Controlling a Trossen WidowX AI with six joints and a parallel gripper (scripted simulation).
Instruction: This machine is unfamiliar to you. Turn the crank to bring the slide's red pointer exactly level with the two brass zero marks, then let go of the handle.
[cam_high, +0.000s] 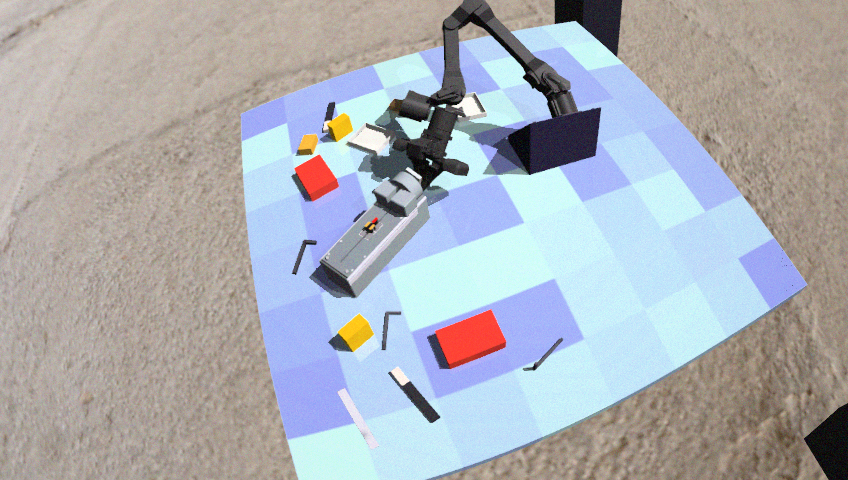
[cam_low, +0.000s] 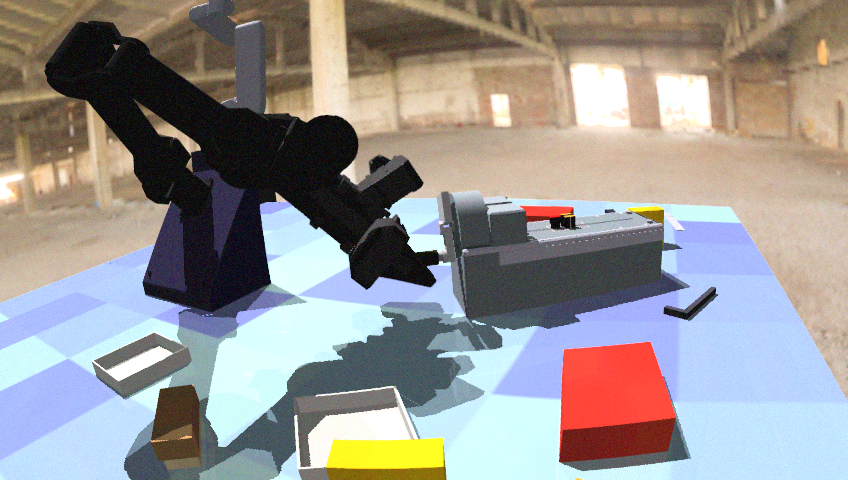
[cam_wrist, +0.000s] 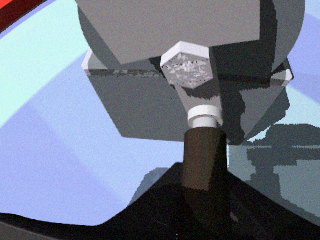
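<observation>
My gripper tip is now 3 cm below the dark crank handle, 1 cm to the left of it and 1 cm past it. Also, from my gripper tip: red pointer 12 cm ahead, 8 cm to the left, 5 cm above; then tan block 34 cm to the right, 8 cm behind, 2 cm below.
</observation>
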